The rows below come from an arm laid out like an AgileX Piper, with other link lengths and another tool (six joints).
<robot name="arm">
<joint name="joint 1" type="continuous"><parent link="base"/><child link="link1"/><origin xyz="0.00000 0.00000 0.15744" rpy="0.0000 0.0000 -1.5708"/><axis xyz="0 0 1"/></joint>
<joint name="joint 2" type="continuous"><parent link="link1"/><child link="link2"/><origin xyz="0.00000 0.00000 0.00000" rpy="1.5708 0.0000 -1.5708"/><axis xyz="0 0 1"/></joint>
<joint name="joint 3" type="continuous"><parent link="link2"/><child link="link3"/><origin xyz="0.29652 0.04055 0.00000" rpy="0.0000 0.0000 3.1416"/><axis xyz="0 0 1"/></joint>
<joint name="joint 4" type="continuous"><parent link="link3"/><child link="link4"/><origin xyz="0.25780 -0.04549 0.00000" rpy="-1.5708 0.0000 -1.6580"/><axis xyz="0 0 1"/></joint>
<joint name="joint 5" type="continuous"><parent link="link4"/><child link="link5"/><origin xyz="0.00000 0.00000 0.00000" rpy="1.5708 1.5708 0.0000"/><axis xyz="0 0 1"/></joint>
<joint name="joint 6" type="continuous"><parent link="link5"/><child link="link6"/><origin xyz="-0.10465 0.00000 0.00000" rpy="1.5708 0.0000 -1.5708"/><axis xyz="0 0 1"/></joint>
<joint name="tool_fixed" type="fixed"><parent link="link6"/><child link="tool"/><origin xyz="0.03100 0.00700 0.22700" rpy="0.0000 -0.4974 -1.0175"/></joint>
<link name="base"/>
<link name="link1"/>
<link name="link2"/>
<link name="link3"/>
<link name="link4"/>
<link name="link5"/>
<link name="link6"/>
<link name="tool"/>
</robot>
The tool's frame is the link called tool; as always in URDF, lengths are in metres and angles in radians. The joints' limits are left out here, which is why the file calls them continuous.
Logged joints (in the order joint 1, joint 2, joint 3, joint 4, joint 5, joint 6), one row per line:
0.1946, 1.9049, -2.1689, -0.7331, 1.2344, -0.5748
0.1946, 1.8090, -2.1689, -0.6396, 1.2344, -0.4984
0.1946, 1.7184, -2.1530, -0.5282, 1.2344, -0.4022
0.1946, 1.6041, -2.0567, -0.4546, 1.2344, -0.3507
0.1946, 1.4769, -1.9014, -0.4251, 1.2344, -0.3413
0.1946, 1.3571, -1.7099, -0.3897, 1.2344, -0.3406
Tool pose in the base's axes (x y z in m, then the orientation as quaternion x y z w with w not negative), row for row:
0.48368, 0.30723, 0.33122, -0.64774, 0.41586, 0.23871, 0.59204
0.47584, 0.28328, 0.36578, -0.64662, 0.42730, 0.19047, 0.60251
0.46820, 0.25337, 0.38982, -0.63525, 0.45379, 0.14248, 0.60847
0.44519, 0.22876, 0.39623, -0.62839, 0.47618, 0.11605, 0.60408
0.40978, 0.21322, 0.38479, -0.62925, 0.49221, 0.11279, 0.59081
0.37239, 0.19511, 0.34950, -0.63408, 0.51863, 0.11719, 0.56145
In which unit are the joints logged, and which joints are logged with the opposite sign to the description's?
The joints are logged in radians. Opposite sign: joint 4.
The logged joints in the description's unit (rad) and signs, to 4 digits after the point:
0.1946, 1.9049, -2.1689, 0.7331, 1.2344, -0.5748
0.1946, 1.8090, -2.1689, 0.6396, 1.2344, -0.4984
0.1946, 1.7184, -2.1530, 0.5282, 1.2344, -0.4022
0.1946, 1.6041, -2.0567, 0.4546, 1.2344, -0.3507
0.1946, 1.4769, -1.9014, 0.4251, 1.2344, -0.3413
0.1946, 1.3571, -1.7099, 0.3897, 1.2344, -0.3406

